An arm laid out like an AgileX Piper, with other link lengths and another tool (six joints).
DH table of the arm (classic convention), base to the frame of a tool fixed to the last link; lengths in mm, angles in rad. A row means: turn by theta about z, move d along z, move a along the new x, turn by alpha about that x. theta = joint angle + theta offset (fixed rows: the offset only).
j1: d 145.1; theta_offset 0; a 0; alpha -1.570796
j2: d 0; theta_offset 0.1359; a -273.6; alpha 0
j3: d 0; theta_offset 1.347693; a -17.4; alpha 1.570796
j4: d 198.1; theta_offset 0; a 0; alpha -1.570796
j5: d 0; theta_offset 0; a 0; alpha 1.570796
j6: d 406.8; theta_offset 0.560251; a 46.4; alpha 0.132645
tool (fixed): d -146.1; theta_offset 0; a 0; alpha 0
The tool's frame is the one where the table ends.
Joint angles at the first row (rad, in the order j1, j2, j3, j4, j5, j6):
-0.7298, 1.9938, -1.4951, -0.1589, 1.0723, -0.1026
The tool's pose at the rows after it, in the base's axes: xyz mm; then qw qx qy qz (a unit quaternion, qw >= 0):
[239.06 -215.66 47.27 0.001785 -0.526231 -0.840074 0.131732]
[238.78 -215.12 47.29 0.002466 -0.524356 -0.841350 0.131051]
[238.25 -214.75 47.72 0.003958 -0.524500 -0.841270 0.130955]
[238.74 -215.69 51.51 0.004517 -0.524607 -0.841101 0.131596]
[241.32 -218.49 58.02 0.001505 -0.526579 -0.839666 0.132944]
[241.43 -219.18 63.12 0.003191 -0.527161 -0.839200 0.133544]
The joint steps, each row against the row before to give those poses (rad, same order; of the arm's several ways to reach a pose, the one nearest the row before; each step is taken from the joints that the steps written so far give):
0.0000, 0.0000, 0.0000, 0.0020, 0.0000, -0.0082
0.0000, 0.0000, 0.0000, 0.0017, 0.0014, -0.0053
0.0000, 0.0000, -0.0021, 0.0000, 0.0051, 0.0000
0.0000, 0.0000, -0.0199, 0.0000, 0.0206, -0.0024
0.0000, 0.0000, -0.0346, 0.0000, 0.0279, 0.0000
0.0000, 0.0000, -0.0263, 0.0000, 0.0293, -0.0024

